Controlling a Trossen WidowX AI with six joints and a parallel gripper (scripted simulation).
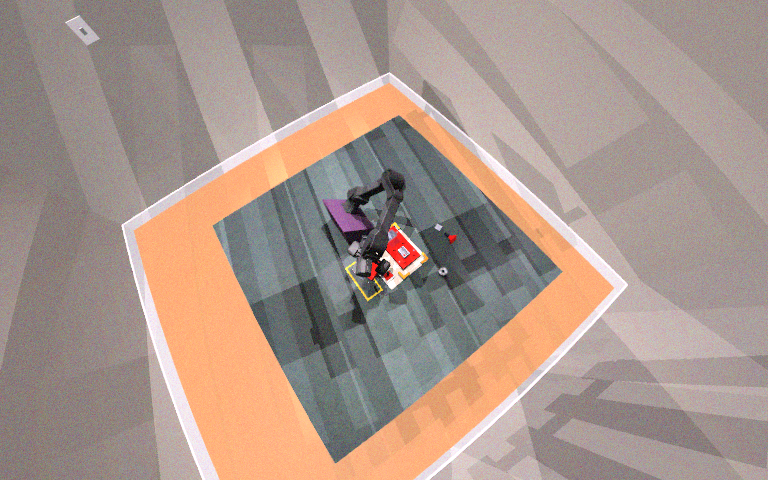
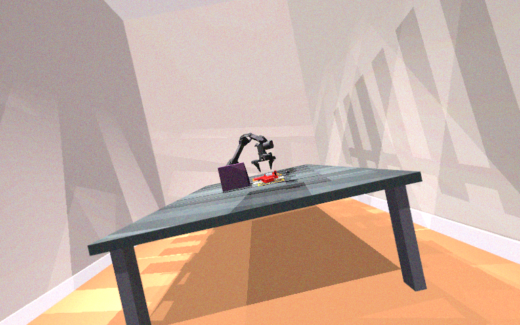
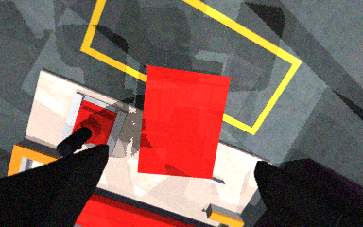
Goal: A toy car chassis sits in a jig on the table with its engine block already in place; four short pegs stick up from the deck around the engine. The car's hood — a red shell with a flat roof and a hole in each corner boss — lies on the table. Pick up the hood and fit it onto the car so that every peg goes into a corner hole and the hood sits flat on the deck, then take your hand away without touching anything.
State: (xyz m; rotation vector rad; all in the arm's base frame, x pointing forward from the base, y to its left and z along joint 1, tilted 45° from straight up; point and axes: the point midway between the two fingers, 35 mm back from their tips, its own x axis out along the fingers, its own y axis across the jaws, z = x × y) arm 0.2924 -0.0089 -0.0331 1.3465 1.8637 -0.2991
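Right now the red hood is 6 cm below my gripper tip. The rest, counted from my gripper tip: white jig plate (1 cm behind, 14 cm to the left, 7 cm below).
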